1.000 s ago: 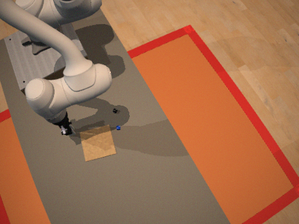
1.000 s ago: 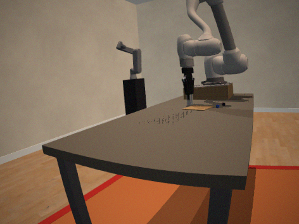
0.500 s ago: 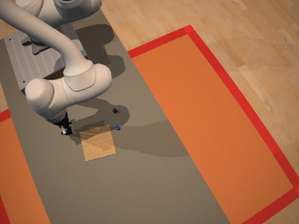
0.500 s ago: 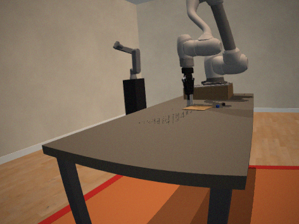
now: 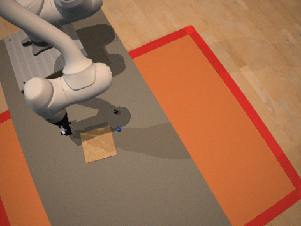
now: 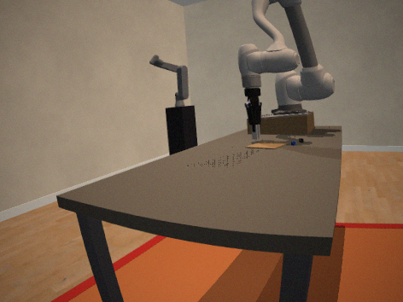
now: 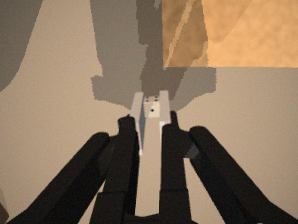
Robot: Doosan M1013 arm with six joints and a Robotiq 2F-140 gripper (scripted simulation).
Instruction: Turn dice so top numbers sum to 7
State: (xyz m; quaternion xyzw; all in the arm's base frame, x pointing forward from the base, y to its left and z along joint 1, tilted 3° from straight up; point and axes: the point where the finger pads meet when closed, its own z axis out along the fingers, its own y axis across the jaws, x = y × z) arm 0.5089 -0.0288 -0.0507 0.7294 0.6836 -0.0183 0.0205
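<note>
Right now the tan mat is 9 cm to the left of my hand, 9 cm ahead of it and 5 cm below it. Round my hand: black die: 22 cm to the left, 4 cm below, 2 cm behind; then white die: 3 cm below; then blue die: 21 cm to the left, 6 cm ahead, 4 cm below.
</note>
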